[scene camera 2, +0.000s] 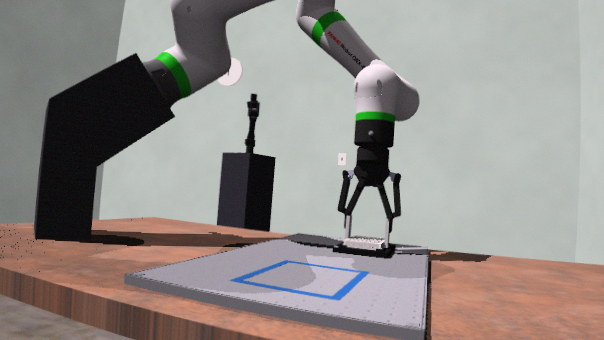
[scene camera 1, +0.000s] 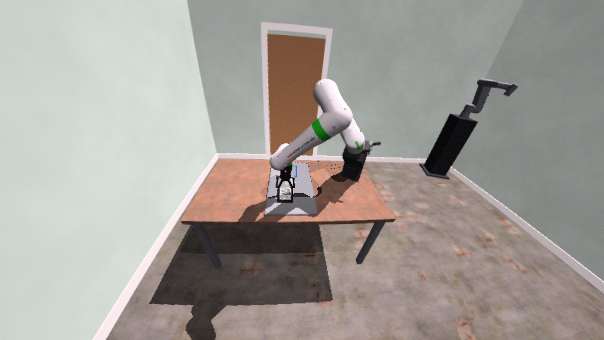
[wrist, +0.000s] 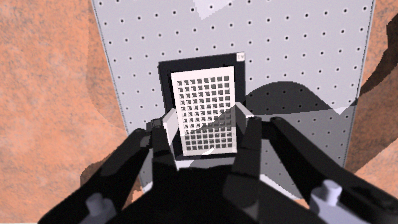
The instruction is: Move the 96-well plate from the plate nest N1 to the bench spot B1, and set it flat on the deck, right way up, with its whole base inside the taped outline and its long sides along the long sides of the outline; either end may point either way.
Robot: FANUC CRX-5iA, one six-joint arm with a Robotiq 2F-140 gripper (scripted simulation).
Labels:
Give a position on a black plate nest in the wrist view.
At 215,61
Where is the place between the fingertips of my gripper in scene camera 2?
At 366,245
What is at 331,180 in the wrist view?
My gripper.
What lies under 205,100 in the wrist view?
A white 96-well plate.

